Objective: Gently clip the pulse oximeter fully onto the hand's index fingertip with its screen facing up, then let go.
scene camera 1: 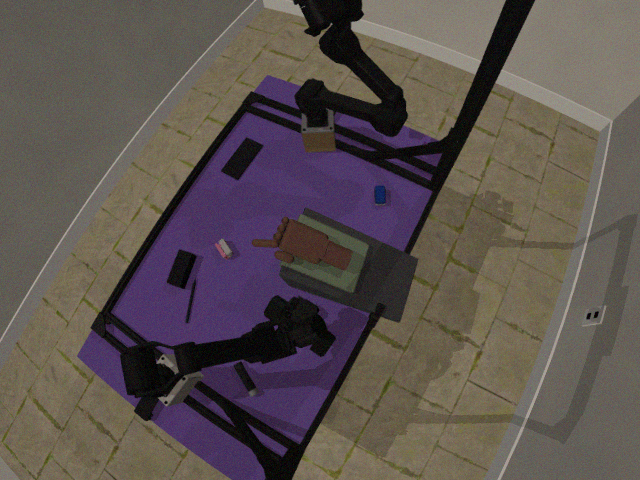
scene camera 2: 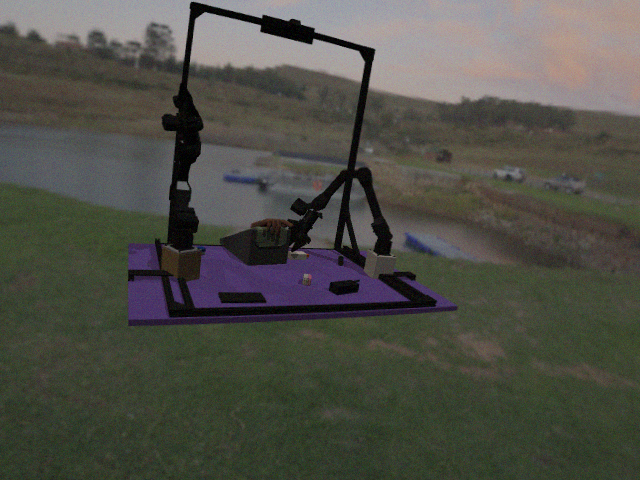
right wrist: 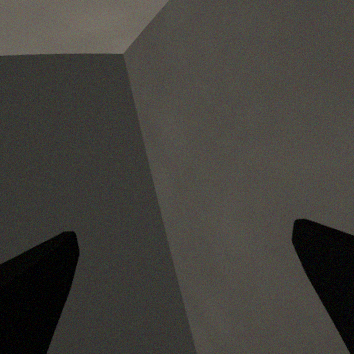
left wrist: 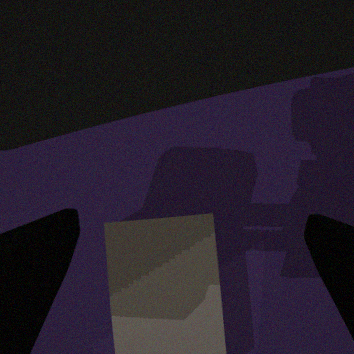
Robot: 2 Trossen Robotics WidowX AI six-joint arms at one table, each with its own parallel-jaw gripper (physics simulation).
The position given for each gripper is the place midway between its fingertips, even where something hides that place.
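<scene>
A dark grey block (left wrist: 72, 72) is visible. The left gripper (scene camera 1: 310, 315) (left wrist: 194, 223) is open and empty, holding nothing. The right gripper (scene camera 2: 184, 90) (right wrist: 186, 236) is likewise open and holds nothing.
</scene>
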